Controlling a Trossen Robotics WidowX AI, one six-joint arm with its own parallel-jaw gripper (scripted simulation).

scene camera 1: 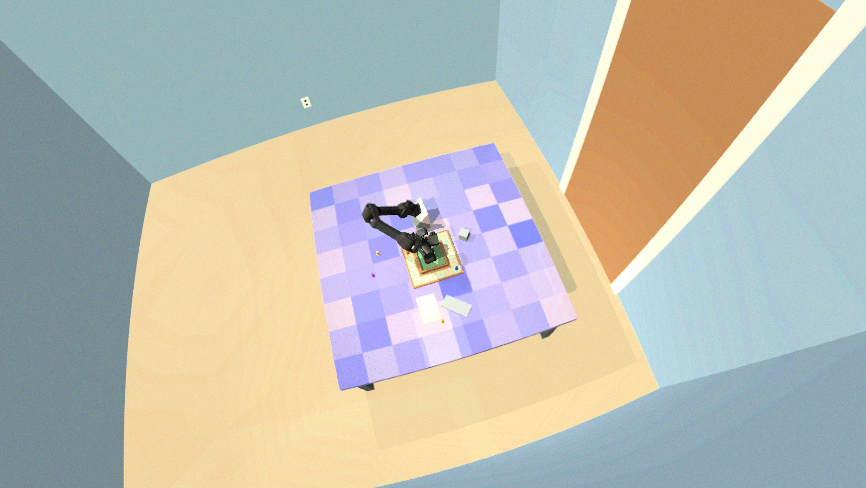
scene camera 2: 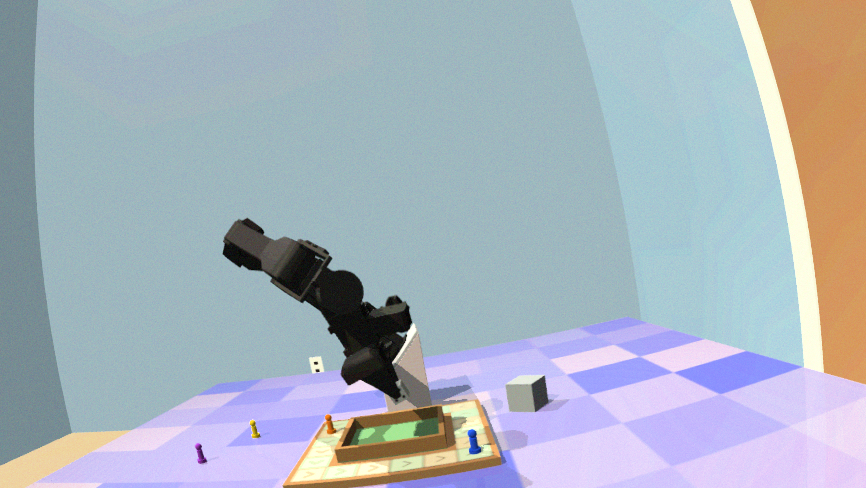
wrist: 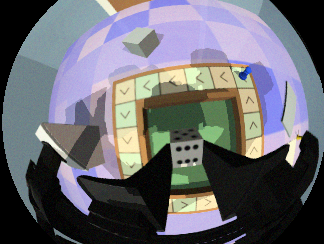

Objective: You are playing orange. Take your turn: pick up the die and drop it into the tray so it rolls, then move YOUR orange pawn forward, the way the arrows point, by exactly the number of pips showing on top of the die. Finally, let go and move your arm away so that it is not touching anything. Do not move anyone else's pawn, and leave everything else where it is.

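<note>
A white die is held by the gripper (scene camera 2: 398,394), and the wrist view shows the gripper (wrist: 184,145) as well. The scene also has a grey cube (scene camera 2: 525,394), which the wrist view likewise shows, the cube (wrist: 142,41).
</note>
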